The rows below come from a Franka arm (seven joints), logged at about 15 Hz.
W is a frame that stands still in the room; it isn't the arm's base.
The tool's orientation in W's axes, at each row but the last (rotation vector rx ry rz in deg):
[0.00 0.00 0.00]
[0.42 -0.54 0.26]
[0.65 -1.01 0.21]
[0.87 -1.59 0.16]
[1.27 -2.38 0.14]
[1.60 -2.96 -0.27]
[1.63 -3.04 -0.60]
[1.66 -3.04 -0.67]
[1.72 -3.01 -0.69]
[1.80 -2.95 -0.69]
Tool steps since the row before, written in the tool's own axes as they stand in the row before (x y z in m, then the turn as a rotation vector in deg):
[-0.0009 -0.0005 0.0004 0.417 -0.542 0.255]
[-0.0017 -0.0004 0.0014 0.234 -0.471 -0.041]
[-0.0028 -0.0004 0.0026 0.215 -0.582 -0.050]
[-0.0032 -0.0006 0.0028 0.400 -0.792 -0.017]
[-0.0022 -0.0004 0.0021 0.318 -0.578 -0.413]
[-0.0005 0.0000 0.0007 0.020 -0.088 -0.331]
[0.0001 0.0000 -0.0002 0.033 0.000 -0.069]
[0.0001 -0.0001 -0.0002 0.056 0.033 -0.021]
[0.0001 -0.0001 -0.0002 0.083 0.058 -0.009]
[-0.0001 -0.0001 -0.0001 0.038 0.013 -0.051]
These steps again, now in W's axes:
[-0.0009 -0.0005 0.0004 0.417 -0.542 0.255]
[-0.0017 -0.0004 0.0014 0.237 -0.470 -0.042]
[-0.0028 -0.0004 0.0025 0.218 -0.581 -0.053]
[-0.0033 -0.0007 0.0027 0.403 -0.791 -0.018]
[-0.0023 -0.0005 0.0020 0.337 -0.568 -0.412]
[-0.0005 0.0000 0.0007 0.037 -0.079 -0.332]
[0.0001 0.0000 -0.0002 0.037 0.002 -0.067]
[0.0001 -0.0001 -0.0002 0.057 0.033 -0.017]
[0.0001 -0.0001 -0.0002 0.084 0.057 -0.003]
[-0.0001 -0.0001 -0.0001 0.041 0.014 -0.049]

